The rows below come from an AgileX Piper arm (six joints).
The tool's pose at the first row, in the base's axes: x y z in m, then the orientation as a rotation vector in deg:
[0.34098, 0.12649, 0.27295, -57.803, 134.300, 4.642]
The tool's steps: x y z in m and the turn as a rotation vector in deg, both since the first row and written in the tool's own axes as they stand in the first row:
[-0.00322, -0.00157, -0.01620, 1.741, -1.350, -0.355]
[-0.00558, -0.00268, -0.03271, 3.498, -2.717, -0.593]
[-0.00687, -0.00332, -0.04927, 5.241, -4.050, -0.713]
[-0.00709, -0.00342, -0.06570, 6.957, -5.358, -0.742]
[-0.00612, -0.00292, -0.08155, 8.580, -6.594, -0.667]
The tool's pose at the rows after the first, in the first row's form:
[0.33593, 0.12304, 0.28837, -57.019, 132.572, 3.119]
[0.32994, 0.11927, 0.30351, -56.085, 130.875, 1.654]
[0.32302, 0.11513, 0.31805, -55.031, 129.261, 0.255]
[0.31521, 0.11072, 0.33182, -53.895, 127.710, -1.070]
[0.30663, 0.10613, 0.34438, -52.708, 126.284, -2.268]

